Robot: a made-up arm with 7 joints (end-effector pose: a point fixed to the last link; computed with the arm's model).
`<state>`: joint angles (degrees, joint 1 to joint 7).
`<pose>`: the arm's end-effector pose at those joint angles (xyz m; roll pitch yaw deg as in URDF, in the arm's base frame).
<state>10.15 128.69 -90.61 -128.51 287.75 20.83 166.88</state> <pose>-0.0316 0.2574 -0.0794 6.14 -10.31 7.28</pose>
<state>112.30 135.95 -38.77 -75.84 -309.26 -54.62 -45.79</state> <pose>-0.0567 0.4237 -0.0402 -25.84 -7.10 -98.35</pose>
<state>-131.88 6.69 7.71 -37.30 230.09 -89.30 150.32</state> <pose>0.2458 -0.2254 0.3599 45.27 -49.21 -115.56</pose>
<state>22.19 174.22 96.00 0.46 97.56 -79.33 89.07</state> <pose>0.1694 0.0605 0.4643 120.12 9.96 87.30</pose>
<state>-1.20 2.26 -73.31 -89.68 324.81 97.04 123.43</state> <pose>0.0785 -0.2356 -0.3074 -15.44 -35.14 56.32</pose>
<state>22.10 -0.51 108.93 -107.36 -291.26 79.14 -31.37</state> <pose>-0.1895 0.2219 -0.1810 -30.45 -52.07 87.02</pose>
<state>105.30 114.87 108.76 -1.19 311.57 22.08 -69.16</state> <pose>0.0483 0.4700 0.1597 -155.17 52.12 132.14</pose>
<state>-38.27 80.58 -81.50 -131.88 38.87 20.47 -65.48</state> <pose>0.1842 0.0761 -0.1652 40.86 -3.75 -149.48</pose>
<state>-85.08 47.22 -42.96 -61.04 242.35 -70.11 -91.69</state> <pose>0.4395 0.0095 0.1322 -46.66 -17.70 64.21</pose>
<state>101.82 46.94 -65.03 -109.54 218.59 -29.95 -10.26</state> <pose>-0.3165 -0.0844 -0.0769 65.21 -44.67 164.18</pose>
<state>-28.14 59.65 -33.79 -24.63 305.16 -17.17 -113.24</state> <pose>0.2678 0.3637 -0.2125 -50.65 20.71 131.25</pose>
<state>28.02 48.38 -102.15 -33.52 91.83 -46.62 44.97</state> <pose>-0.2504 0.2453 -0.3479 0.34 -15.61 39.02</pose>
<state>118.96 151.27 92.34 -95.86 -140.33 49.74 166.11</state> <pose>0.3343 0.0923 -0.1504 99.56 -39.35 -171.98</pose>
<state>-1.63 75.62 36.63 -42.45 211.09 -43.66 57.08</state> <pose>0.1364 0.4658 -0.0153 46.72 46.53 -52.55</pose>
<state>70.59 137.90 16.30 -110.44 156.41 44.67 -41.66</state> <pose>0.2358 0.2086 -0.1101 -31.20 9.17 -23.41</pose>
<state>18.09 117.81 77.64 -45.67 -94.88 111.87 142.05</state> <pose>0.1066 0.3260 0.3384 -99.66 42.41 -74.17</pose>
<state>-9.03 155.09 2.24 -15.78 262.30 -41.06 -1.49</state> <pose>0.0094 0.2050 0.4575 -159.06 62.69 104.89</pose>
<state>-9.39 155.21 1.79 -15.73 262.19 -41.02 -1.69</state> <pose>0.0069 0.2046 0.4578 -159.10 62.55 105.35</pose>
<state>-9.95 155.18 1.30 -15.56 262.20 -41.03 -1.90</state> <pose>0.0028 0.2054 0.4575 -159.65 62.72 105.26</pose>
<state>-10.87 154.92 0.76 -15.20 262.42 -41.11 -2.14</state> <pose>-0.0040 0.2082 0.4562 -161.11 63.37 104.14</pose>
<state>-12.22 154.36 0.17 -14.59 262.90 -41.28 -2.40</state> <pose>-0.0140 0.2135 0.4536 -163.91 64.60 101.53</pose>
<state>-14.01 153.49 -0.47 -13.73 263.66 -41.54 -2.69</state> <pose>-0.0270 0.2215 0.4492 -168.43 66.30 96.99</pose>
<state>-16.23 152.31 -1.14 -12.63 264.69 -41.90 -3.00</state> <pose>-0.0425 0.2322 0.4426 -175.31 68.30 89.84</pose>
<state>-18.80 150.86 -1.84 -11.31 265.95 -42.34 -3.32</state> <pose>-0.0595 0.2451 0.4335 174.80 70.20 79.47</pose>
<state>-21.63 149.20 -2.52 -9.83 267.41 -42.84 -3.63</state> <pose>-0.0768 0.2597 0.4219 161.71 71.42 65.61</pose>
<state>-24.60 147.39 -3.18 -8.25 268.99 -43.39 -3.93</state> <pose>-0.0932 0.2753 0.4082 146.78 71.49 49.69</pose>
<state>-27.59 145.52 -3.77 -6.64 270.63 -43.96 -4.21</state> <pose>-0.1079 0.2912 0.3928 132.62 70.22 34.34</pose>
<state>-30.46 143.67 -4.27 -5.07 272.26 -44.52 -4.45</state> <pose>-0.1199 0.3065 0.3768 121.32 67.88 21.70</pose>
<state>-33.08 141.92 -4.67 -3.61 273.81 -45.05 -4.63</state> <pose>-0.1291 0.3205 0.3611 113.23 65.00 12.21</pose>
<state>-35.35 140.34 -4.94 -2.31 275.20 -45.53 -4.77</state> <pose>-0.1356 0.3328 0.3466 107.76 62.06 5.37</pose>
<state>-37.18 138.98 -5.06 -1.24 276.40 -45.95 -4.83</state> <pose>-0.1395 0.3430 0.3342 104.18 59.36 0.47</pose>
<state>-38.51 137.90 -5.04 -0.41 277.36 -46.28 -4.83</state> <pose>-0.1415 0.3508 0.3245 101.95 57.13 -2.90</pose>
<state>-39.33 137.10 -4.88 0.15 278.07 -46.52 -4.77</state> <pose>-0.1420 0.3563 0.3178 100.64 55.47 -5.15</pose>
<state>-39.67 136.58 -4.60 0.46 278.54 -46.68 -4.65</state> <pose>-0.1414 0.3597 0.3140 99.98 54.40 -6.54</pose>
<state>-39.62 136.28 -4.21 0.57 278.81 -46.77 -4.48</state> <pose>-0.1401 0.3614 0.3126 99.75 53.80 -7.32</pose>
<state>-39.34 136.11 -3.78 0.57 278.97 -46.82 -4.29</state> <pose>-0.1385 0.3621 0.3125 99.73 53.50 -7.76</pose>
